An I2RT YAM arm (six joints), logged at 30 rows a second.
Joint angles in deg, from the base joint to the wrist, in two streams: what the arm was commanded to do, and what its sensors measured. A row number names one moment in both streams.
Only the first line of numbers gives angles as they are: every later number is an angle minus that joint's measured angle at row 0.
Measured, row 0: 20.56 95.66 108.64 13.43 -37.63 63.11
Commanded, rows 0 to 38: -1.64 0.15 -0.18 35.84 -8.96 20.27; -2.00 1.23 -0.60 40.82 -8.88 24.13; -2.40 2.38 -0.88 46.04 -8.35 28.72; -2.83 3.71 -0.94 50.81 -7.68 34.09; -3.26 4.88 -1.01 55.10 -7.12 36.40; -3.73 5.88 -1.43 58.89 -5.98 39.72; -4.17 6.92 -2.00 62.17 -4.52 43.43; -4.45 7.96 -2.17 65.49 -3.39 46.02; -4.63 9.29 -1.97 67.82 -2.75 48.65; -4.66 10.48 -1.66 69.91 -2.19 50.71; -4.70 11.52 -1.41 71.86 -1.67 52.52; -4.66 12.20 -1.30 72.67 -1.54 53.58; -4.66 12.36 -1.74 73.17 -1.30 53.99; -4.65 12.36 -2.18 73.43 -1.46 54.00; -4.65 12.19 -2.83 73.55 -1.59 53.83; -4.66 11.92 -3.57 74.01 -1.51 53.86; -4.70 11.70 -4.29 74.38 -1.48 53.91; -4.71 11.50 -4.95 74.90 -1.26 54.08; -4.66 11.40 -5.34 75.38 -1.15 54.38; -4.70 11.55 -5.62 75.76 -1.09 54.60; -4.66 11.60 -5.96 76.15 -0.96 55.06; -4.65 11.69 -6.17 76.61 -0.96 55.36; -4.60 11.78 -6.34 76.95 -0.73 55.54; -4.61 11.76 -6.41 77.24 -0.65 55.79; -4.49 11.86 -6.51 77.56 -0.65 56.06; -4.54 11.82 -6.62 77.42 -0.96 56.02; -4.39 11.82 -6.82 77.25 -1.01 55.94; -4.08 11.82 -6.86 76.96 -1.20 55.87; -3.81 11.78 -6.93 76.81 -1.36 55.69; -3.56 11.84 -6.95 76.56 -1.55 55.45; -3.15 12.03 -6.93 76.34 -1.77 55.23; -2.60 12.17 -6.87 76.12 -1.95 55.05; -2.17 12.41 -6.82 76.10 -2.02 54.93; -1.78 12.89 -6.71 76.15 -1.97 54.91; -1.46 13.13 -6.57 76.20 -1.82 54.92; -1.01 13.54 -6.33 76.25 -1.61 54.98; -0.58 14.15 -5.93 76.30 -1.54 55.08; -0.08 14.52 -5.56 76.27 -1.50 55.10; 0.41 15.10 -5.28 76.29 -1.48 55.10
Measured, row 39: -1.64 13.46 -7.30 72.72 -3.41 53.90
